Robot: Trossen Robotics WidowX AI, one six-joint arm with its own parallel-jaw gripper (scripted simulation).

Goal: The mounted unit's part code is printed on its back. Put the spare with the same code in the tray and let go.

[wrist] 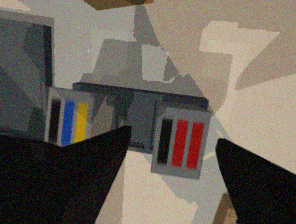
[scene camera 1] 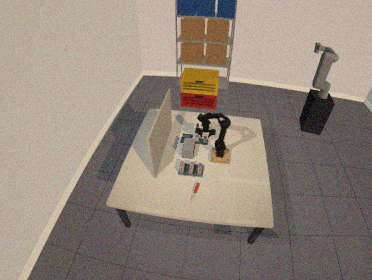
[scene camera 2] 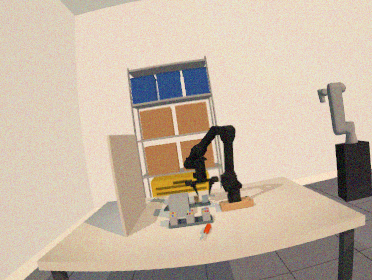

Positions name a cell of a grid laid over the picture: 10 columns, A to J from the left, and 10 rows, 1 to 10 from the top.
Labels:
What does my gripper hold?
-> Nothing.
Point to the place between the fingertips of my gripper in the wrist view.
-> At F7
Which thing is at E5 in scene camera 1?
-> A tall beige panel.

